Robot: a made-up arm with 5 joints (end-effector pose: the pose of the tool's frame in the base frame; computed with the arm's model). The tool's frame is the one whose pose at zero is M. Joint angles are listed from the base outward.
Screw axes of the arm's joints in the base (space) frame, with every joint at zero. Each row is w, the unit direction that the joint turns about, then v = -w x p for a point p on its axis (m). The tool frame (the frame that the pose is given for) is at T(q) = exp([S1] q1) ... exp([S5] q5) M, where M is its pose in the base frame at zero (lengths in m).
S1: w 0 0 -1 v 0 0 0
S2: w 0 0 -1 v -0.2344 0.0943 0
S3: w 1 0 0 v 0 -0.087 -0.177
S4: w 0 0 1 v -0.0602 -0.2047 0
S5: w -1 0 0 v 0 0.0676 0.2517
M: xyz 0.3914 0.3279 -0.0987 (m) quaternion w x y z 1 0 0 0
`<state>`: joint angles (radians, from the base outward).
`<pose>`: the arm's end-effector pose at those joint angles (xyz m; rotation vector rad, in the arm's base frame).
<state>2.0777 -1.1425 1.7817 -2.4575 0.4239</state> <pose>0.3705 -0.2871 -0.7052 1.7357 2.0069 -1.5215</pose>
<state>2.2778 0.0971 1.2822 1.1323 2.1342</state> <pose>0.1262 -0.1873 -0.0607 -1.7242 0.3450 -2.0480</pose>
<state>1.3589 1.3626 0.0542 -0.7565 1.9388</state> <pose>-0.2315 -0.0007 -0.1372 -0.4376 -2.3891 1.7211</pose>
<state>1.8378 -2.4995 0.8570 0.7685 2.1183</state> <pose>0.2532 -0.0994 -0.0540 -0.8821 -1.1835 0.6079</pose>
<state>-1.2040 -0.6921 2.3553 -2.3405 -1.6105</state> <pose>-0.5444 0.2879 -0.5856 -0.1475 1.1232 -1.4505</pose>
